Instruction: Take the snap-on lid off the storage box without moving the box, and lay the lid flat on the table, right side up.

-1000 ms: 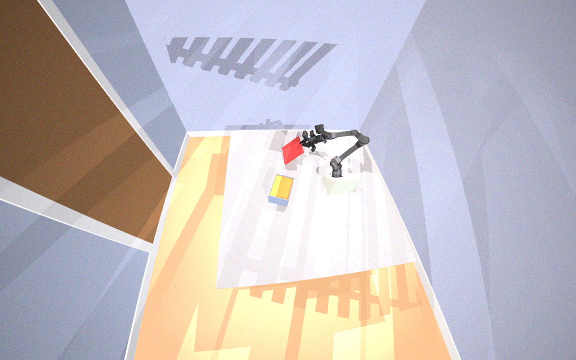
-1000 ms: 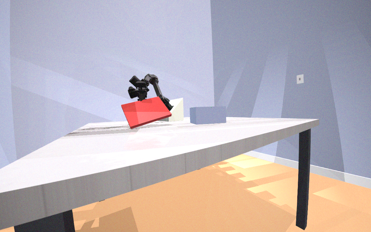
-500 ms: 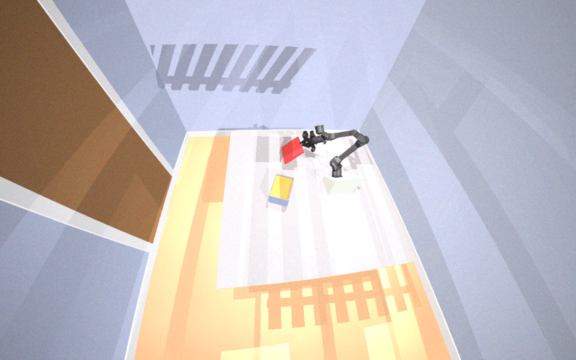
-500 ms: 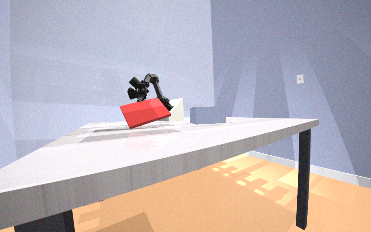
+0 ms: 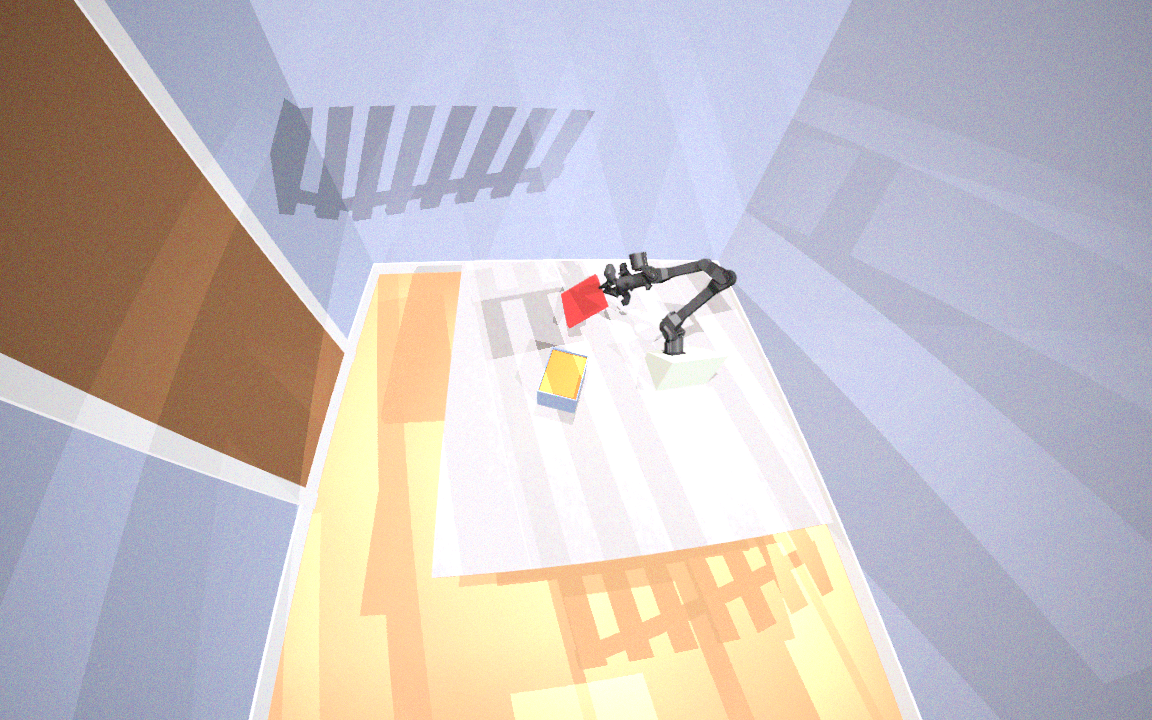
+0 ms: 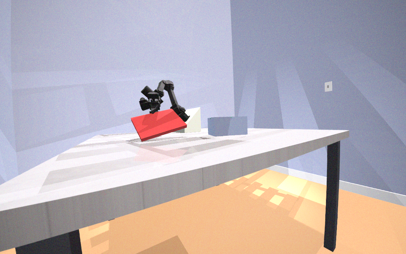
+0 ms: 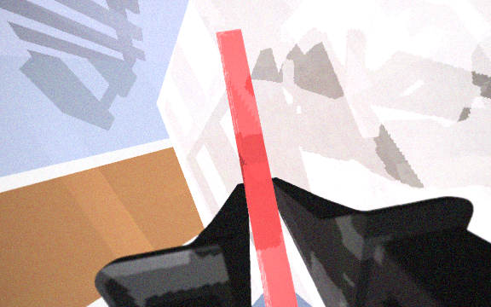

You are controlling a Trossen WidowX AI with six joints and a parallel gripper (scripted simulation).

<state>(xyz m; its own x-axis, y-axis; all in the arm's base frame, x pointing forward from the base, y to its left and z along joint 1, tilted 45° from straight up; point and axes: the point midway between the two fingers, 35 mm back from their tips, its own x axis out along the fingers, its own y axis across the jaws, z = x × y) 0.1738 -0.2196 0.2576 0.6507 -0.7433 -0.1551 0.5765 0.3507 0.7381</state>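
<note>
Right now the red lid is 7 cm ahead of my gripper tip and 4 cm below it. Round my gripper tip: blue-grey storage box (35 cm to the left, 23 cm ahead, 8 cm below).
</note>
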